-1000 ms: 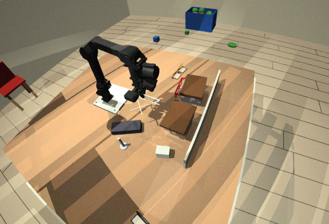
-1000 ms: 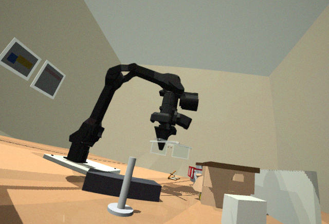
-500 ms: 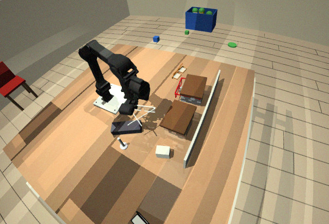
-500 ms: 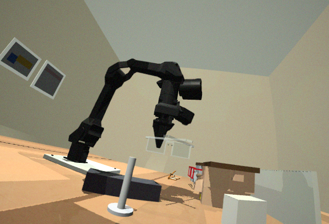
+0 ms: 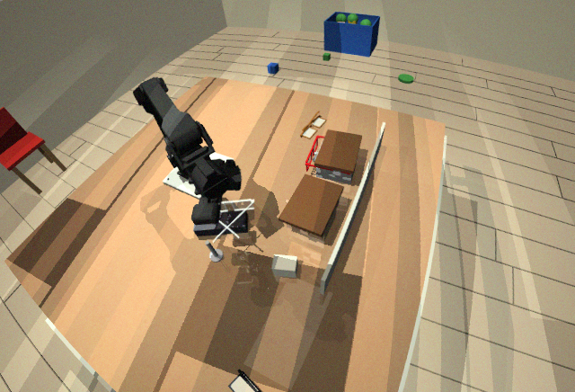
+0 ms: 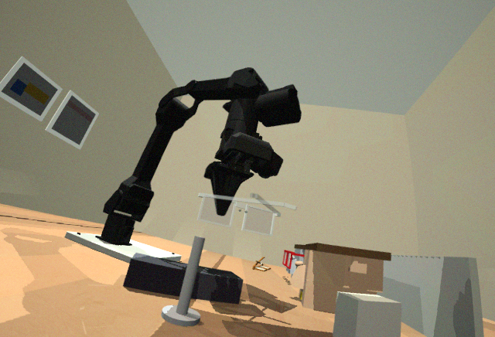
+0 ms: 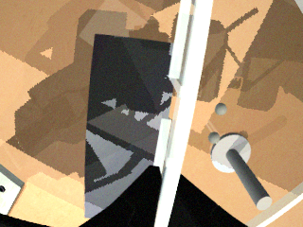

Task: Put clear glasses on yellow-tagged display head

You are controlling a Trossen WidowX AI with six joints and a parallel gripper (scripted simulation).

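My gripper tip is 100 mm above the round white base, 90 mm to the left of it and 10 mm short of it. Also, from my gripper tip: white block: 210 mm ahead, 100 mm below, 20 mm to the right; dark case: 100 mm below, 30 mm behind; long white panel: 310 mm ahead, 260 mm to the left, 70 mm below.
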